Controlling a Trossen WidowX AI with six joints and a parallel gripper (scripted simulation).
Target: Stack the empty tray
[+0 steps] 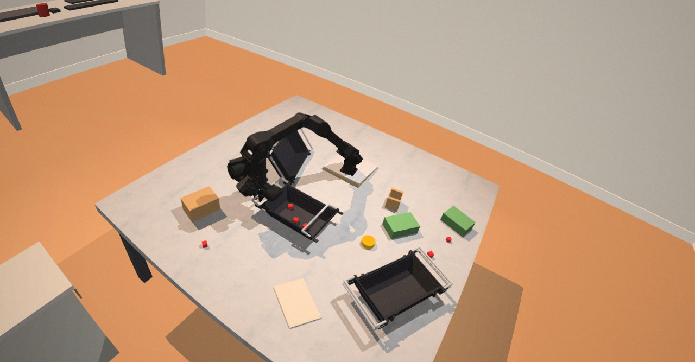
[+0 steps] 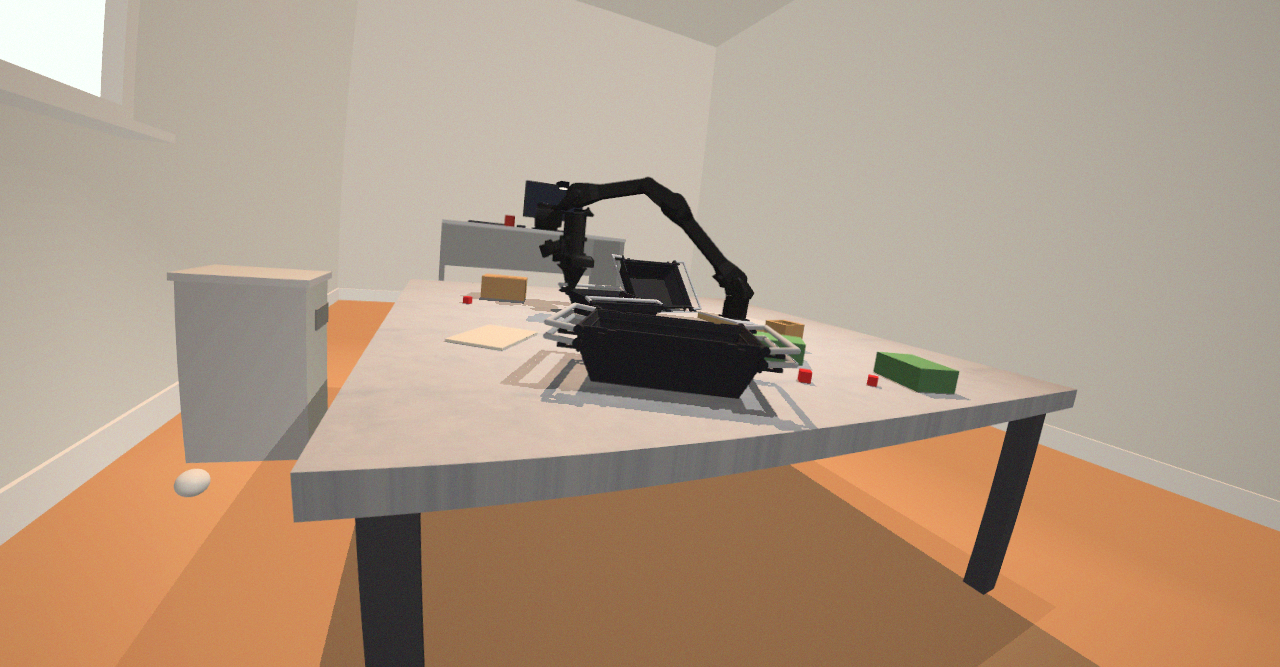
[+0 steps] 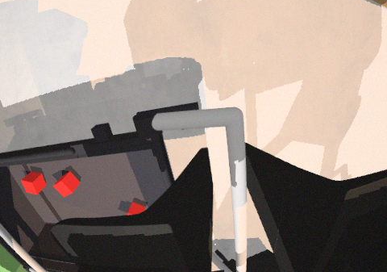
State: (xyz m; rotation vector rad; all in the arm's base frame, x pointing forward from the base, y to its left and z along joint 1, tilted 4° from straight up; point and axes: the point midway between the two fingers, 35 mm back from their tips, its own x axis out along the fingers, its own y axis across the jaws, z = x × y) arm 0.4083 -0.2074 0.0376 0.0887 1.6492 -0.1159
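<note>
My gripper tip is 310 mm past the black tray, 30 mm to the left of it and 30 mm below it. The rest, counted from my gripper tip: red block (20 mm behind, 160 mm to the left, 30 mm below); then cream sheet (280 mm ahead, 320 mm to the left, 40 mm below); then brown box (120 mm ahead, 180 mm to the right, 20 mm below).
</note>
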